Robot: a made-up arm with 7 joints.
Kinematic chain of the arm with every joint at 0, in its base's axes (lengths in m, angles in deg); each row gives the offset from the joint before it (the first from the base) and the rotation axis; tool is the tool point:
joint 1: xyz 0 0 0 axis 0 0.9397 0.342
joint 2: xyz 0 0 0 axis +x
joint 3: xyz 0 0 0 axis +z
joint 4: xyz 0.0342 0 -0.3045 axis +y
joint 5: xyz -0.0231 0 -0.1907 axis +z
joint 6: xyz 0 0 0 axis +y
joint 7: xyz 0 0 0 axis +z
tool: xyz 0 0 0
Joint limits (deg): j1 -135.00..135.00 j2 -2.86..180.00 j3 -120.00..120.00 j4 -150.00..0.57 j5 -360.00..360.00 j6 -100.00..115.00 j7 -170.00..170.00
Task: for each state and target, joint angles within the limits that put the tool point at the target. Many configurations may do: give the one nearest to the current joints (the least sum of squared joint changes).
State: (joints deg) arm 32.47 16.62 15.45 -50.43 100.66 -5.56 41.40
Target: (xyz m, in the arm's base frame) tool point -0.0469 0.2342 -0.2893
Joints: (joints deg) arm 42.91 25.07 24.84 -98.46 100.66 -5.56 41.40
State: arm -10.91 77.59 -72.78 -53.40 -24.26 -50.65 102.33
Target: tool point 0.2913 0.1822 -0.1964
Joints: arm -33.82 67.31 -62.32 -90.64 -24.26 -50.65 102.33
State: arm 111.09 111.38 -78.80 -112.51 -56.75 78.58 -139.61
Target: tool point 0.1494 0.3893 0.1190
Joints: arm 102.86 159.44 -93.38 -74.22 -56.75 78.58 -139.61
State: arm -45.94 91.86 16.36 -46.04 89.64 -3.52 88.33
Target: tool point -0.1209 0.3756 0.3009
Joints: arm -63.44 126.65 24.94 -24.60 89.64 -3.52 88.33
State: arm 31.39 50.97 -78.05 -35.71 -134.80 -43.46 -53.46
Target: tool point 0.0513 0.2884 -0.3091
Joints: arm 7.18 71.07 -62.53 -77.88 -134.80 -43.46 -53.46
